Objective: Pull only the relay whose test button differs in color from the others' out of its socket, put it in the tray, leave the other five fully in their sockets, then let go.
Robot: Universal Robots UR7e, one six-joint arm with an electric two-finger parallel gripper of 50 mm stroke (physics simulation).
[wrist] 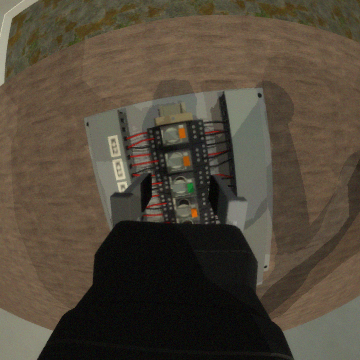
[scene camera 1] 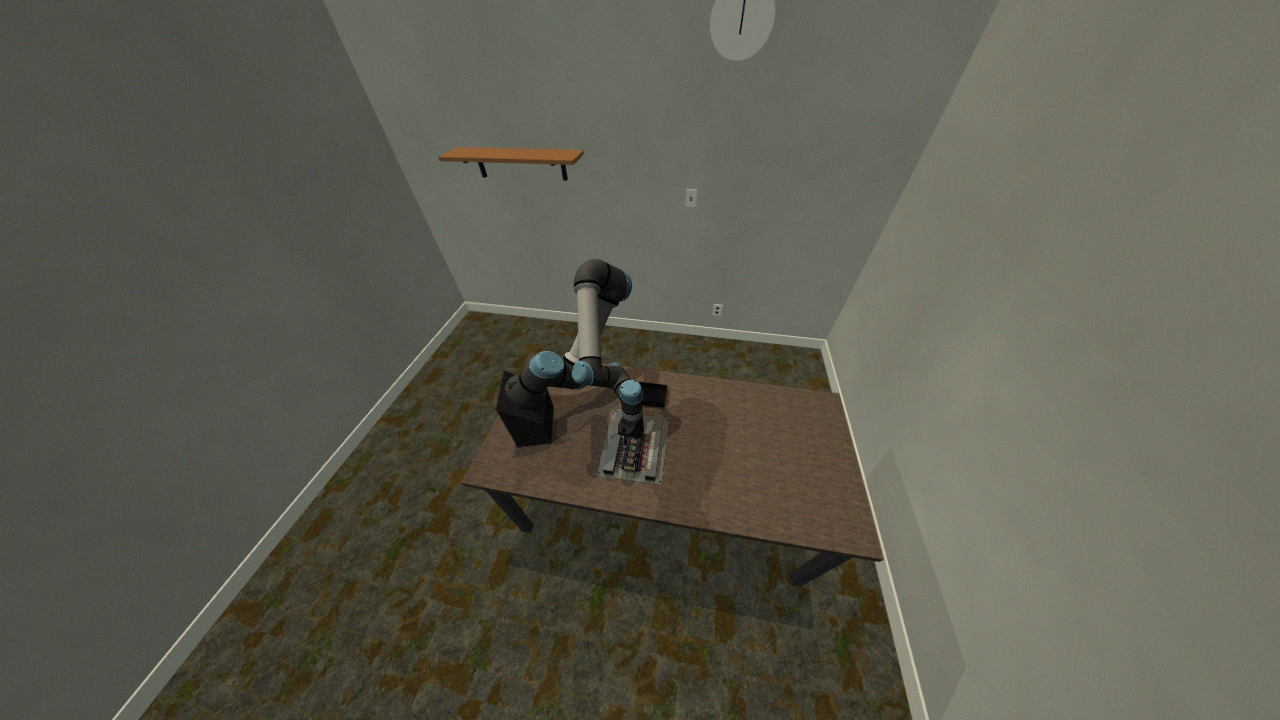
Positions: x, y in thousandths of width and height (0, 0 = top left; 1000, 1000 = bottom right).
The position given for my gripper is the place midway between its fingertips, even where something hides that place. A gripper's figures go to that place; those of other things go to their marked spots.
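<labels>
My gripper (wrist: 499, 515), 0.16 m from the lens. Grey panel (wrist: 571, 293), 0.27 m from the lens.
</labels>
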